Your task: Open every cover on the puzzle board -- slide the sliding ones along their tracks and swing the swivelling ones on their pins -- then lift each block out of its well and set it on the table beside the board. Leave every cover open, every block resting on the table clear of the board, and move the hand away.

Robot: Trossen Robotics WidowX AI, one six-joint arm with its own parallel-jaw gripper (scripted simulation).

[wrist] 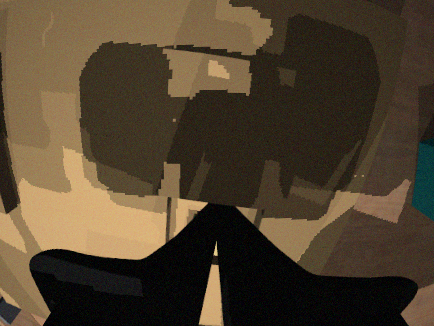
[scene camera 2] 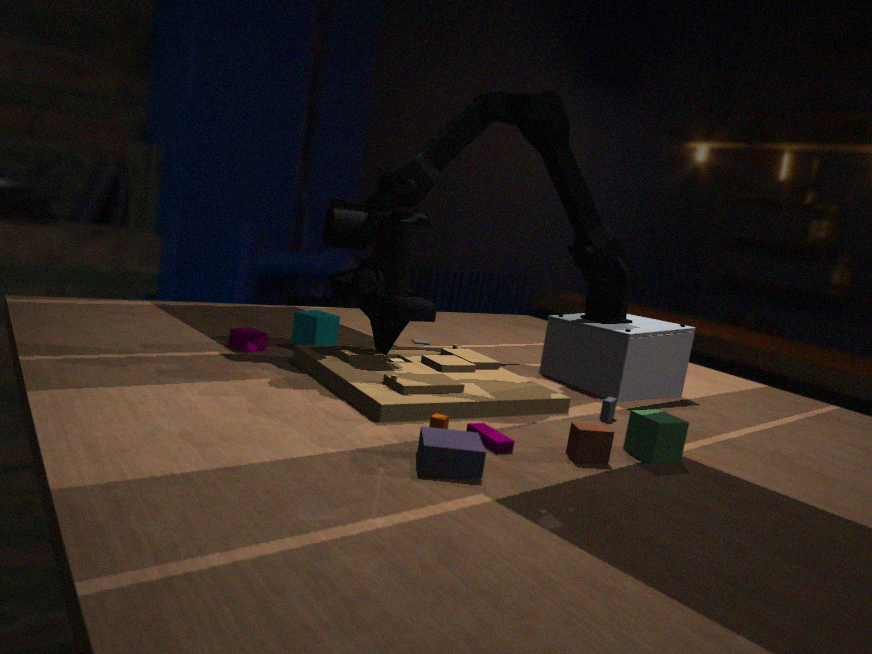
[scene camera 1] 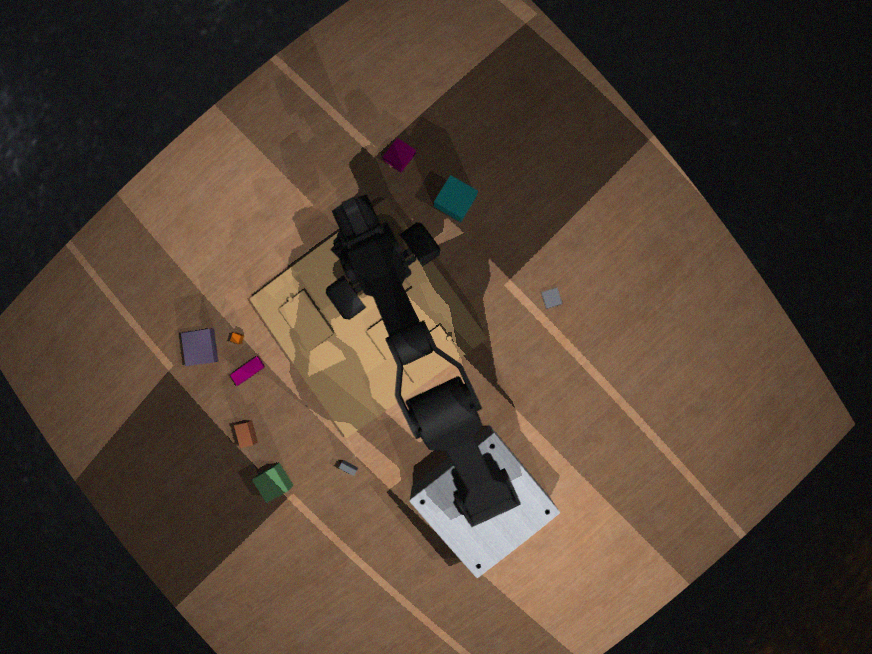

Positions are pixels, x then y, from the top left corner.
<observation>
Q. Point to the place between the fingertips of my gripper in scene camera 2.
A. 380, 357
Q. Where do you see a brown cube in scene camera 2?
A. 591, 443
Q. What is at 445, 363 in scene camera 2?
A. A square cover.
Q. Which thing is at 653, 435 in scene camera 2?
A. A green cube.
</observation>
